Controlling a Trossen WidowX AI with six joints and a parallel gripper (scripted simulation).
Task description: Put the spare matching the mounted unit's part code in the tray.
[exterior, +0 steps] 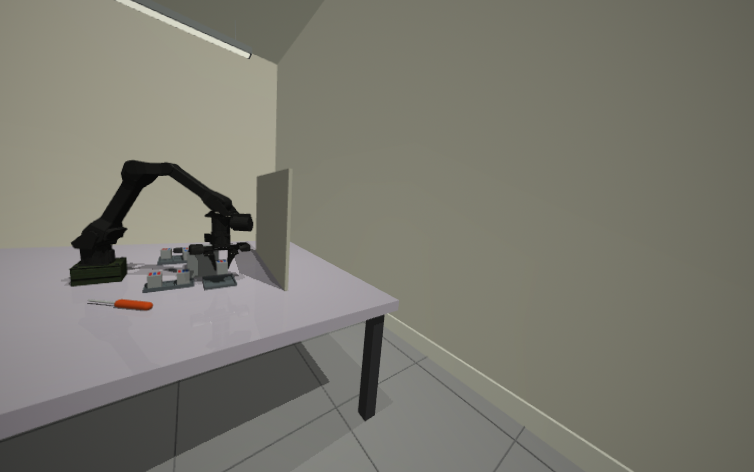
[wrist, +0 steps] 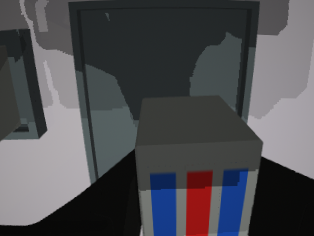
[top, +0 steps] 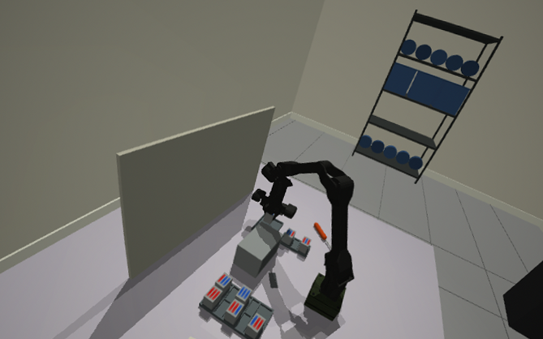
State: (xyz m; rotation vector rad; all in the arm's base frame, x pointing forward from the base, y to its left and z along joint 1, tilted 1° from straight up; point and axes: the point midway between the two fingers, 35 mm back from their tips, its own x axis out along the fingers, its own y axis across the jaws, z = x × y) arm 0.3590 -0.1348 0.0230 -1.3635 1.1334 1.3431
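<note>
Now: gripper tip 1 cm past the tray and 5 cm above it. Round my gripper tip: grey spare (2 cm above); grey mounted unit (7 cm behind, 18 cm to the left); holder (15 cm behind, 4 cm below).
</note>
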